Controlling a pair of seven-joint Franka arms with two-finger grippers.
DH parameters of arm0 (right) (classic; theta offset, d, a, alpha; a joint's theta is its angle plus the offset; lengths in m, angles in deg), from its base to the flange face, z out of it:
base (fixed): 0 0 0 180
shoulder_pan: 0 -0.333 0 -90
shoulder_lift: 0 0 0 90
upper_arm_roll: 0 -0.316 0.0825 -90
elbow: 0 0 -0.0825 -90
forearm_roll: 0 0.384 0 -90
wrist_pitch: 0 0 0.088 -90
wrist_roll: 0 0.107 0 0
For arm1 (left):
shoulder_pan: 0 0.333 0 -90
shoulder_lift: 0 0 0 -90
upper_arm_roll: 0 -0.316 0.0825 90
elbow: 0 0 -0.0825 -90
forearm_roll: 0 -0.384 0 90
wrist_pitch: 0 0 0.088 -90
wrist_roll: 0 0.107 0 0
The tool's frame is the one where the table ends.
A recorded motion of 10 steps. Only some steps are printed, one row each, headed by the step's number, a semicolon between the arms.
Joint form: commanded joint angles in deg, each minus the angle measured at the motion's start. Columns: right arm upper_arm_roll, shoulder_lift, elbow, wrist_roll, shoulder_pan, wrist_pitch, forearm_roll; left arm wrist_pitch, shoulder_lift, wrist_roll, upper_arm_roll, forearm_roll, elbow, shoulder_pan.
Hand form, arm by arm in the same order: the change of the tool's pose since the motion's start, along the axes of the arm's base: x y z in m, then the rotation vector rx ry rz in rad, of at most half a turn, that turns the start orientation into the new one. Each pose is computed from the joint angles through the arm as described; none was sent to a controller.
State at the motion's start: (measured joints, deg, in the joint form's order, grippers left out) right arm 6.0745 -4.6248 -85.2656 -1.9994 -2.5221 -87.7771 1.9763; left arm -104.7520 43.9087 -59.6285 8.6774 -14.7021 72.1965 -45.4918
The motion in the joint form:
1: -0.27 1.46 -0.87 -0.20 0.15 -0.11 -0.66; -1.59 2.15 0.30 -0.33 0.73 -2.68 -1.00
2: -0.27 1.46 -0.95 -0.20 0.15 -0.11 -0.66; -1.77 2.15 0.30 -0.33 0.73 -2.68 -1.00
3: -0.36 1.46 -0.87 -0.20 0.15 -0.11 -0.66; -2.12 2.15 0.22 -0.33 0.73 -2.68 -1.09
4: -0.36 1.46 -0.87 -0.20 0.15 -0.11 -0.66; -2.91 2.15 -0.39 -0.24 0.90 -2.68 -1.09
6: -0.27 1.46 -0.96 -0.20 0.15 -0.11 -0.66; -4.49 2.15 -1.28 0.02 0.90 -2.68 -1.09
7: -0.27 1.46 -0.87 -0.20 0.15 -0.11 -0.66; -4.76 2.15 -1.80 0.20 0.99 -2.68 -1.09
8: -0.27 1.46 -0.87 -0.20 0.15 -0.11 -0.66; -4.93 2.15 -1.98 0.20 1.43 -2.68 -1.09
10: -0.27 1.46 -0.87 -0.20 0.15 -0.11 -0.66; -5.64 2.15 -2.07 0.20 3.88 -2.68 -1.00
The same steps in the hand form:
1: -0.0074 -0.0005 0.0075 -0.0092 -0.0116 0.0053; -0.0001 -0.0147 -0.0049 -0.0368 -0.0095 -0.0115
2: -0.0075 -0.0005 0.0069 -0.0091 -0.0102 0.0053; 0.0000 -0.0150 -0.0047 -0.0395 -0.0111 -0.0119
3: -0.0074 0.0003 0.0075 -0.0091 -0.0116 0.0069; -0.0005 -0.0164 -0.0042 -0.0447 -0.0146 -0.0128
4: -0.0074 0.0003 0.0075 -0.0091 -0.0116 0.0069; -0.0006 -0.0185 -0.0032 -0.0588 -0.0209 -0.0038
6: -0.0075 -0.0005 0.0068 -0.0091 -0.0100 0.0053; -0.0011 -0.0229 -0.0009 -0.0847 -0.0357 0.0052
7: -0.0074 -0.0005 0.0075 -0.0092 -0.0116 0.0053; -0.0023 -0.0245 -0.0004 -0.0913 -0.0369 0.0122
8: -0.0074 -0.0005 0.0075 -0.0092 -0.0116 0.0053; -0.0026 -0.0251 -0.0003 -0.0977 -0.0333 0.0186
10: -0.0074 -0.0005 0.0075 -0.0092 -0.0116 0.0053; -0.0035 -0.0273 0.0005 -0.1294 -0.0088 0.0406

